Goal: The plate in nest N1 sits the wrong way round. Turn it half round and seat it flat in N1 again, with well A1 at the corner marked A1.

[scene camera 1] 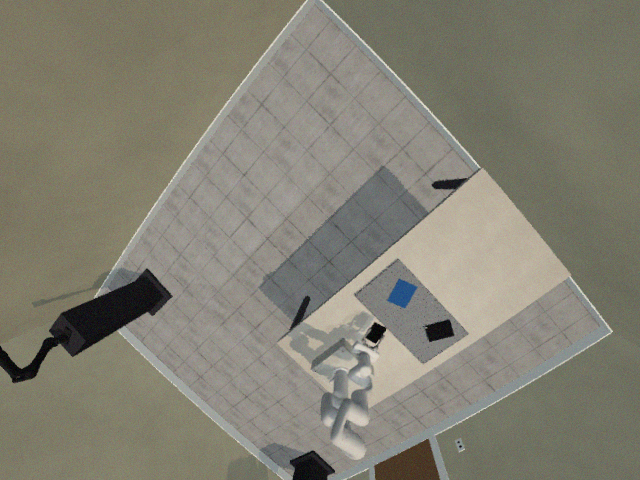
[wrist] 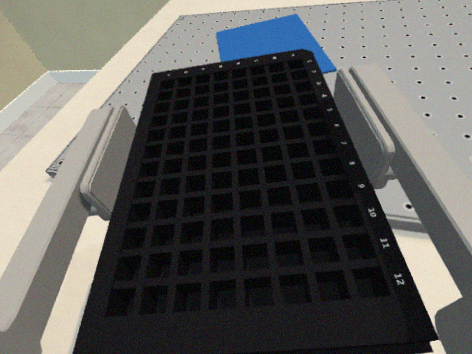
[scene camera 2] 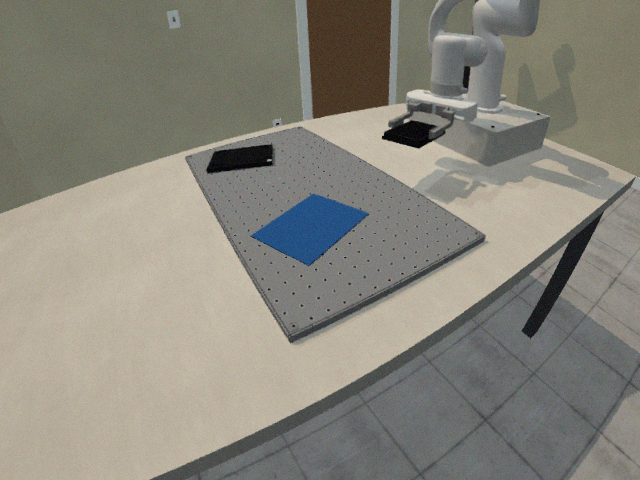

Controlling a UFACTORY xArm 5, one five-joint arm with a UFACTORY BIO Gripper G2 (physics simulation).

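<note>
My gripper (scene camera 1: 375, 333) (scene camera 2: 416, 128) (wrist: 239, 142) is shut on the black well plate (scene camera 1: 375, 335) (scene camera 2: 410, 135) (wrist: 240, 170), its fingers on the two long sides. The plate hangs roughly level in the air over the table, between the perforated board and the arm's base. In the wrist view, numbers 1 to 12 run down its right side from far to near, small letters line the far edge, and the far right corner is cut. The black nest N1 (scene camera 1: 439, 330) (scene camera 2: 240, 158) lies apart on the board; its corner mark is too small to read.
The grey perforated board (scene camera 1: 413, 319) (scene camera 2: 392, 248) (wrist: 400, 45) lies on the cream table (scene camera 1: 496, 222) (scene camera 2: 129, 310). A flat blue square (scene camera 1: 402, 293) (scene camera 2: 311, 228) (wrist: 265, 40) is on the board. The arm's box-shaped base (scene camera 1: 330, 357) (scene camera 2: 511, 140) stands close beside the held plate.
</note>
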